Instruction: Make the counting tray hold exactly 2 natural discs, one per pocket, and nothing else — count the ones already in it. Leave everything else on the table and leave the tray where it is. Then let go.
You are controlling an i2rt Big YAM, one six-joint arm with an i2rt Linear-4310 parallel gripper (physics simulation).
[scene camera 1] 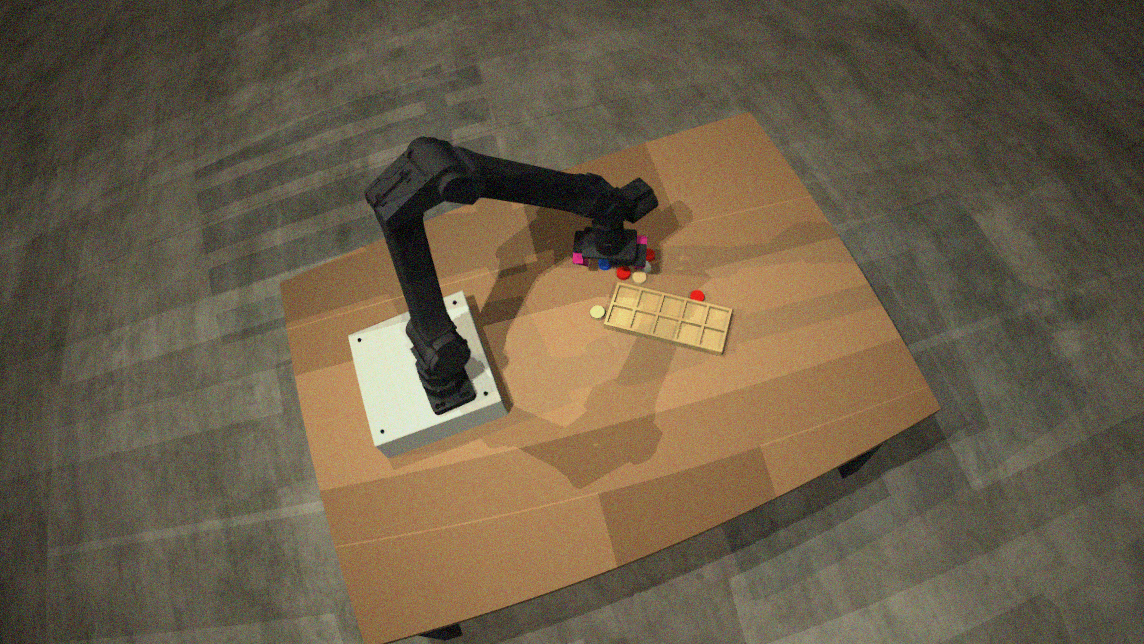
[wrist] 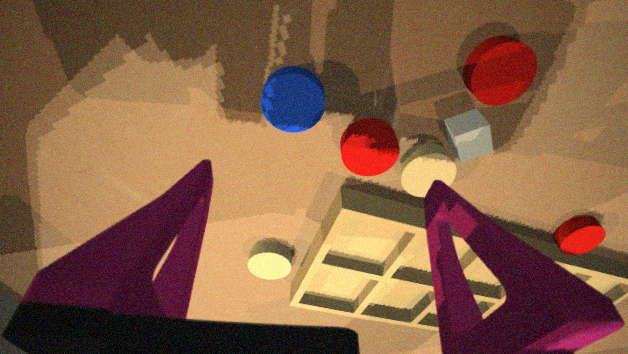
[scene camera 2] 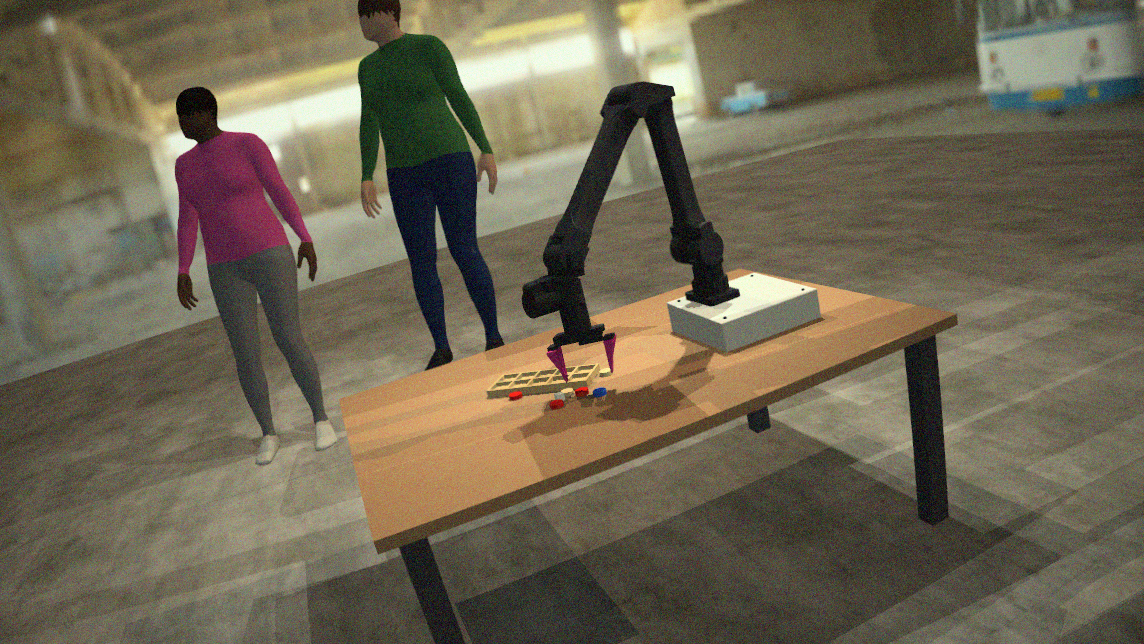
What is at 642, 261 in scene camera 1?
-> My gripper.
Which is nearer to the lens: the counting tray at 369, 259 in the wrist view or the blue disc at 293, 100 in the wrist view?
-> The blue disc.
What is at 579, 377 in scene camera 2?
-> A counting tray.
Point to a white cube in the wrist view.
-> At 469, 134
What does the blue disc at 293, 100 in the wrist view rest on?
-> The table.
